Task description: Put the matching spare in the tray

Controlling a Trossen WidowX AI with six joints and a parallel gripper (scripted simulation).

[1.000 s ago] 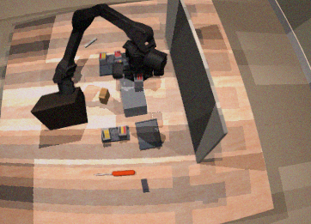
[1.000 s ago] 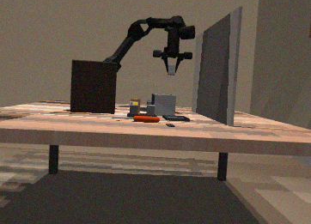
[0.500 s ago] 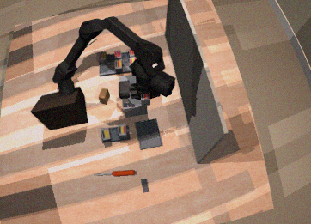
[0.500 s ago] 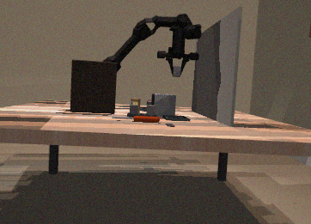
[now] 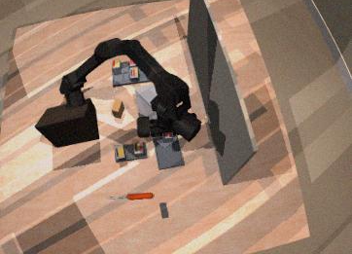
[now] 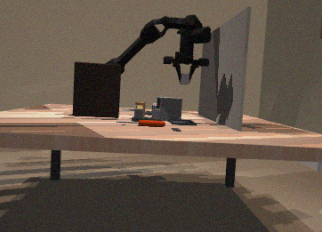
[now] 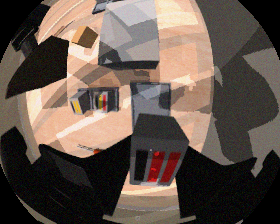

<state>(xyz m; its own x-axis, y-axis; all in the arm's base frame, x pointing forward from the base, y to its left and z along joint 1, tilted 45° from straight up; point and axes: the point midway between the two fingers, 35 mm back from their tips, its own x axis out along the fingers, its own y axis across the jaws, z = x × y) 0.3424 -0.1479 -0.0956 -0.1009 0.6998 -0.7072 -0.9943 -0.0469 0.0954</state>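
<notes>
Right now the flat dark tray is 170 mm below my gripper tip and 10 mm to the right of it. Also, from my gripper tip: grey box-shaped unit 170 mm to the left, 120 mm below, 50 mm behind; holder 160 mm below, 150 mm behind, 10 mm to the left; tall grey panel 180 mm to the left, 180 mm ahead, 50 mm above.
</notes>
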